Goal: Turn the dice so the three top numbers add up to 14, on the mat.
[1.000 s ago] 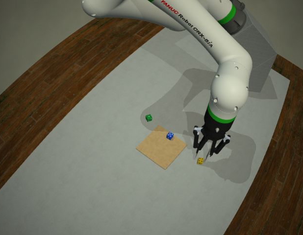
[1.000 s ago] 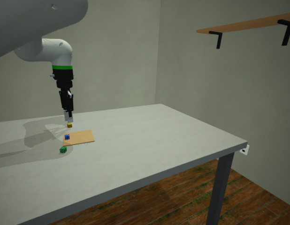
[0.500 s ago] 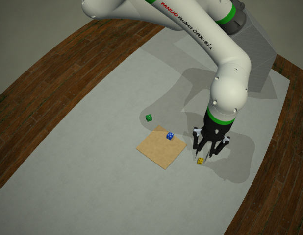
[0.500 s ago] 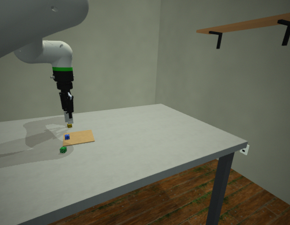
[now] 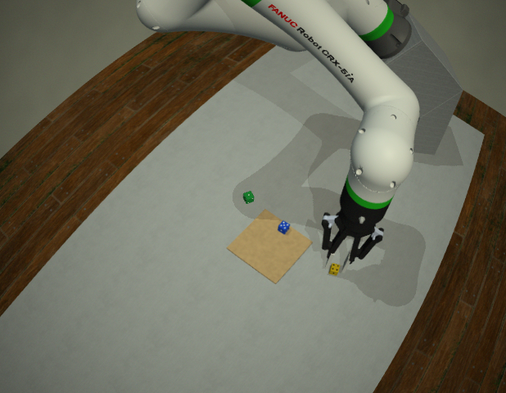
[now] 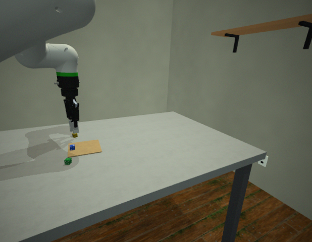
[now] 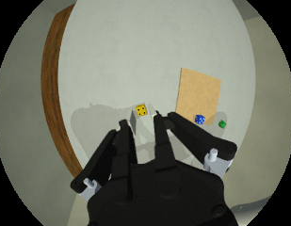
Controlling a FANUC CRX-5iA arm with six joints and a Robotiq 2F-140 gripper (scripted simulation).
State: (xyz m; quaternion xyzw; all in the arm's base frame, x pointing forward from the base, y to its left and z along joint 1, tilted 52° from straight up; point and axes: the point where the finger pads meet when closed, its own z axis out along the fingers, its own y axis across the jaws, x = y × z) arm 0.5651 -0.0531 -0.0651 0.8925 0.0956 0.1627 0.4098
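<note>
Right now my hand is 50 mm above the yellow die. The rest, counted from my hand: green die (120 mm behind, 250 mm to the right, 50 mm below); then tan mat (10 mm behind, 160 mm to the right, 60 mm below); then blue die (60 mm behind, 140 mm to the right, 50 mm below).
</note>
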